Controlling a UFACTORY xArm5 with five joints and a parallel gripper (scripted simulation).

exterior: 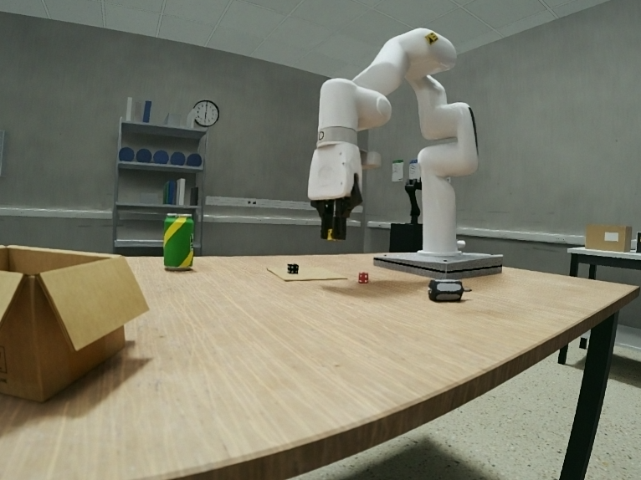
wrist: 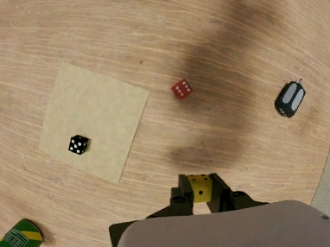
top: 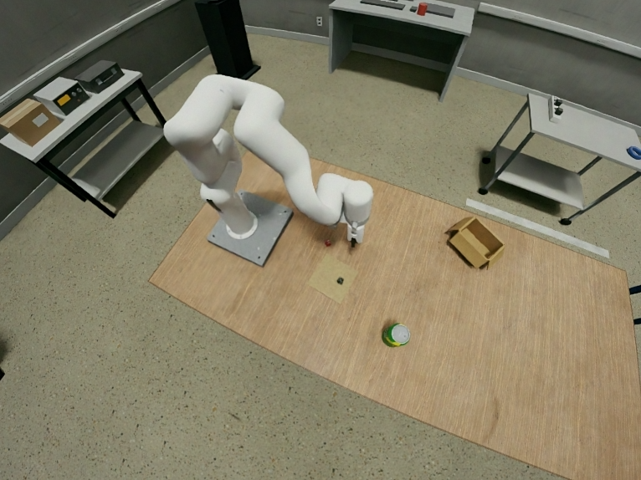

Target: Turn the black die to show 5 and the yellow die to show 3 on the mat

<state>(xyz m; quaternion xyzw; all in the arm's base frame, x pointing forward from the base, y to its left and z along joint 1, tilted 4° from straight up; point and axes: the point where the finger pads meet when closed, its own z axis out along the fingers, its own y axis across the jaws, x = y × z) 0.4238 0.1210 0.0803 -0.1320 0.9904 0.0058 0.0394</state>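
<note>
The yellow die lies 10 mm below my hand. From my hand the other things lie so: black die: 10 mm ahead, 140 mm to the right, 100 mm below; then tan mat: 20 mm behind, 140 mm to the right, 110 mm below; then red die: 90 mm behind, 20 mm to the right, 100 mm below.
</note>
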